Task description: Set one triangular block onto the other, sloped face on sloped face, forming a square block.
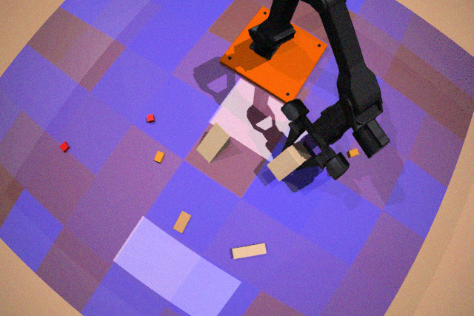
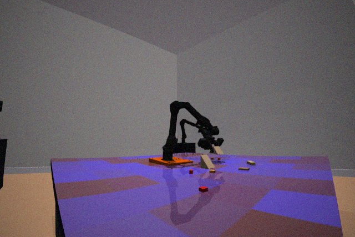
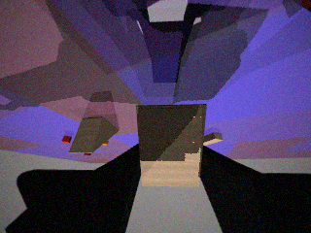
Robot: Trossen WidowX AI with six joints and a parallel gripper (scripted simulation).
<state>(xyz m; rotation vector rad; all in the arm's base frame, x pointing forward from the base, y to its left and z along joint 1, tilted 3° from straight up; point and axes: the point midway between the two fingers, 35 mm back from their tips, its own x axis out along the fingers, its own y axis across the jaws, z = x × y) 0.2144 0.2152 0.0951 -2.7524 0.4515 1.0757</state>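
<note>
My gripper tip is now 40 mm short of the triangular block, 160 mm to the left of it and 60 mm above it. Round my gripper tip: long pale plank 210 mm ahead, 40 mm to the left, 60 mm below; small tan plank 240 mm ahead, 120 mm to the right, 70 mm below.
</note>
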